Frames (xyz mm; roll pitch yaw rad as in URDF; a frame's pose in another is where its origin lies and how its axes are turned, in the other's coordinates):
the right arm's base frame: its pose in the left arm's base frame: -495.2 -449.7 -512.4 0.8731 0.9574 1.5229
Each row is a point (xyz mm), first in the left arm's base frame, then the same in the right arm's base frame.
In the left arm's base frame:
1: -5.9 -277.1 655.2
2: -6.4 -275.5 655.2
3: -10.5 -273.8 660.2
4: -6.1 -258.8 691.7
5: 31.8 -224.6 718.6
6: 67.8 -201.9 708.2
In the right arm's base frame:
1: -842.0 329.1 902.9
2: -841.1 330.5 903.3
3: -844.3 336.3 902.7
4: -861.3 357.3 925.2
5: -862.6 368.5 981.8
6: -840.1 356.8 1017.5

